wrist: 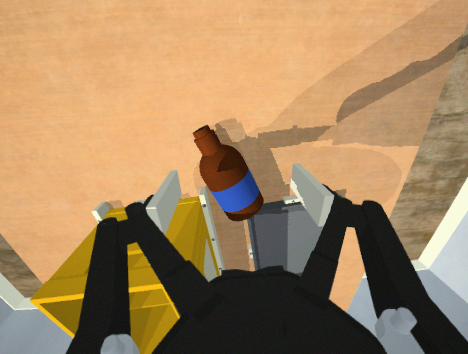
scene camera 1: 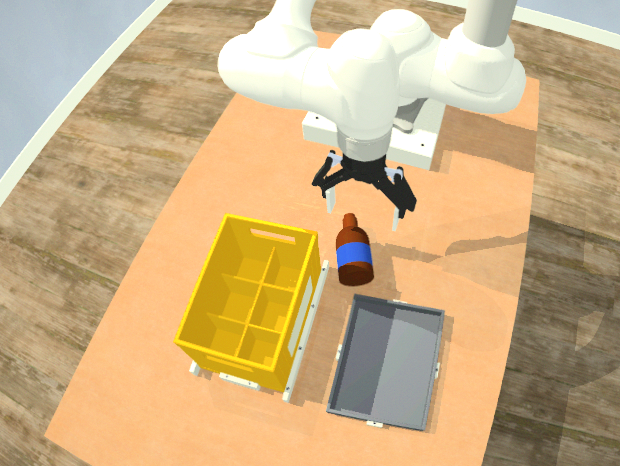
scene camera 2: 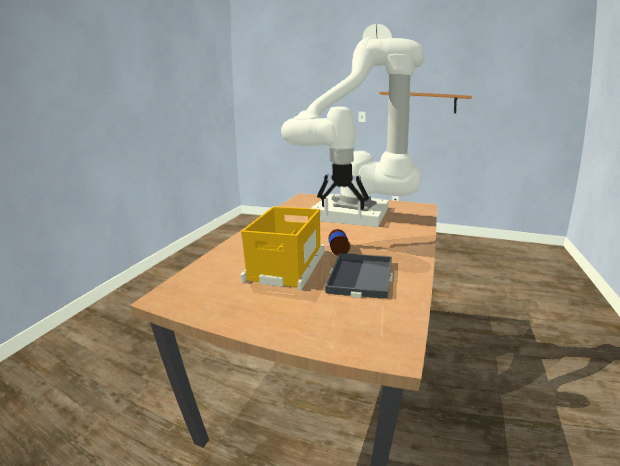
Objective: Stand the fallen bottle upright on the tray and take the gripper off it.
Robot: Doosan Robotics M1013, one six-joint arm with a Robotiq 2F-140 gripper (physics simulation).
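Frame: origin at the arm's base, x back, y right, z up, level; metres.
Seen in the pictures: gripper, fingertip midpoint: [wrist: 236, 178] [scene camera 1: 363, 216] [scene camera 2: 342, 217]; arm's base, origin of the base link: [scene camera 2: 355, 204].
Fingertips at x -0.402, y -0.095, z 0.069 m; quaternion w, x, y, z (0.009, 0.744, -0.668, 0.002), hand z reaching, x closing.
Observation:
Offsets run from my fingertips to a thing's top centre. "spot": to the spot under its first point.
A brown bottle with a blue label @[dz -0.046, dx -0.029, dy +0.009 m] [scene camera 1: 353, 254] [scene camera 2: 338, 242] [wrist: 237, 193] lies on its side on the table, its neck toward the robot's base and its bottom toward the tray. The grey tray @[dz -0.095, dx -0.225, dy -0.159 m] [scene camera 1: 347, 326] [scene camera 2: 357, 292] [wrist: 254, 239] stands beyond the bottle's bottom, apart from it. My gripper [scene camera 1: 362, 212] [scene camera 2: 343, 208] [wrist: 236, 178] is wide open, with nothing between its fingers. It hangs pointing down above the table near the bottle's neck. In the wrist view the bottle appears between the two pale finger pads, farther off than they are.
A yellow crate with compartments @[dz +0.055, dx -0.252, dy +0.114 m] [scene camera 1: 284, 359] [scene camera 2: 270, 264] [wrist: 191, 226] stands beside the bottle and the tray, higher than the tray. White strips @[spot: dz -0.091, dx -0.239, dy +0.014 m] [scene camera 1: 306, 330] [scene camera 2: 309, 269] run along the crate's base. Small white blocks @[spot: dz -0.105, dx -0.351, dy -0.188 m] [scene camera 1: 374, 423] [scene camera 2: 355, 294] sit against the tray's sides.

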